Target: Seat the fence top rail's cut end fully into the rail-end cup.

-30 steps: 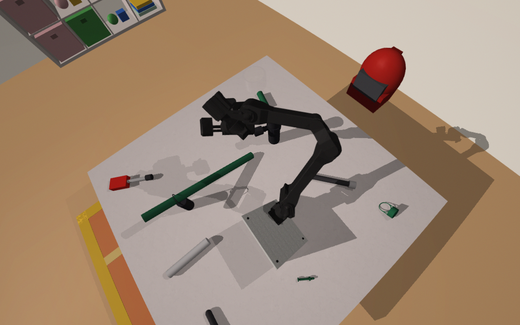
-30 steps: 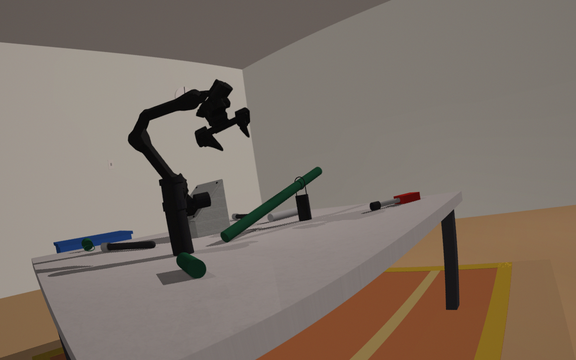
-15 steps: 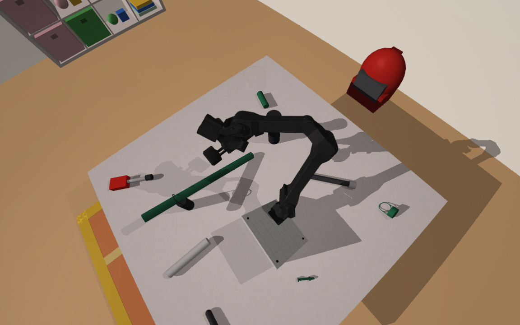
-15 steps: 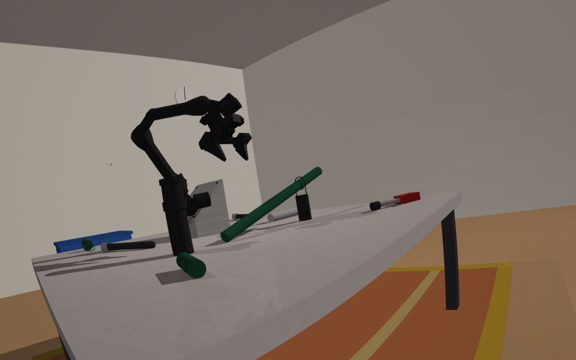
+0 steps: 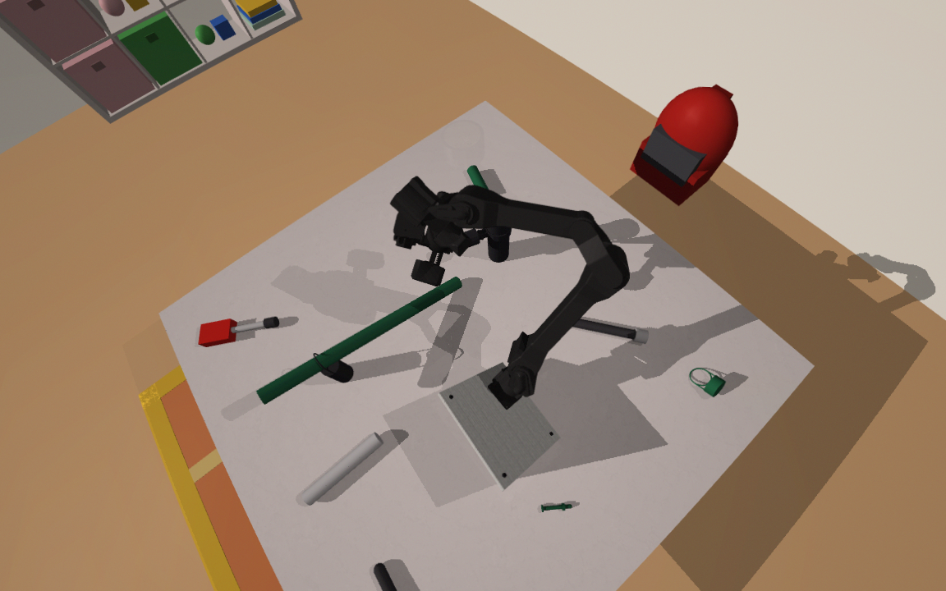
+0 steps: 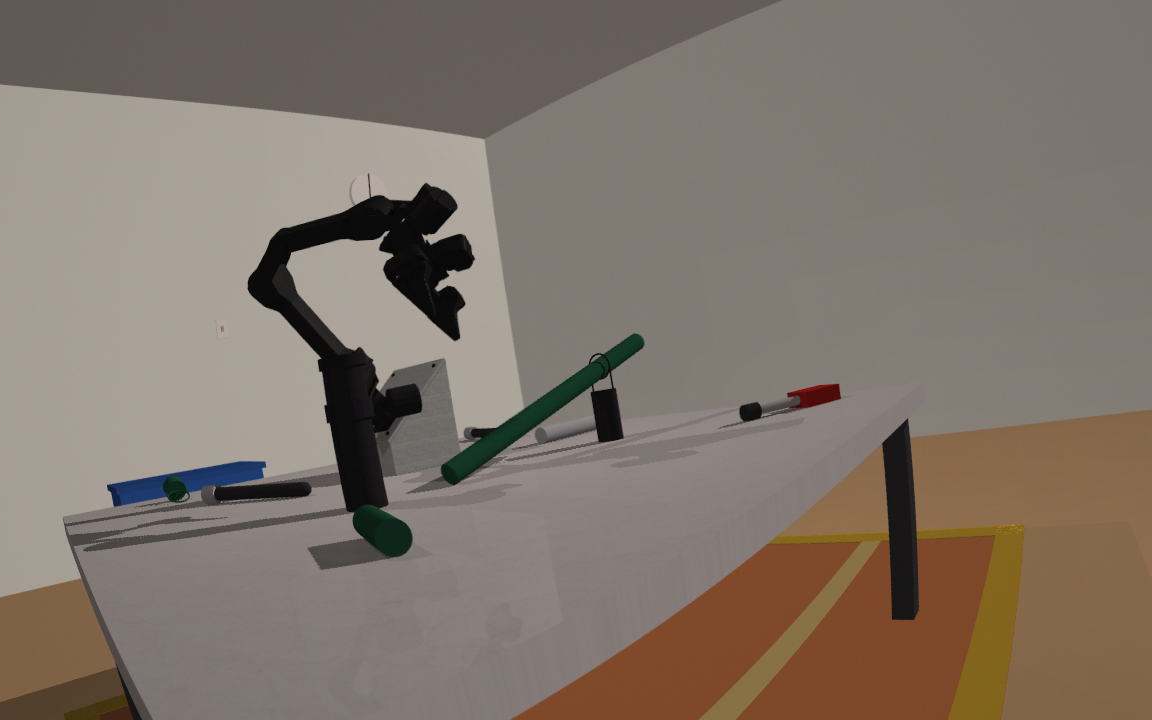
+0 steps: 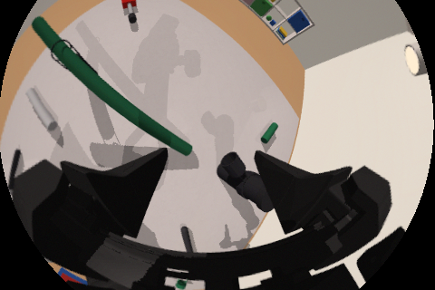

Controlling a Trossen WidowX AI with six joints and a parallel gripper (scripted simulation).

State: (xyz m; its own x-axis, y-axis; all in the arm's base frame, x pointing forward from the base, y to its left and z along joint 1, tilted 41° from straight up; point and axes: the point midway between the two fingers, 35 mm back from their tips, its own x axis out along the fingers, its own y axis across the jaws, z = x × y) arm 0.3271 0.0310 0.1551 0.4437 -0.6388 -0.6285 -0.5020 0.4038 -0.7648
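Right now my gripper tip is 1 cm short of the black rail-end cup, 11 cm to the left of it and 10 cm above it. The rest, counted from my gripper tip: short green cylinder: 22 cm ahead, 30 cm to the right, 21 cm below; short black post: 2 cm behind, 36 cm to the left, 12 cm below; grey tube: 22 cm behind, 48 cm to the left, 21 cm below.
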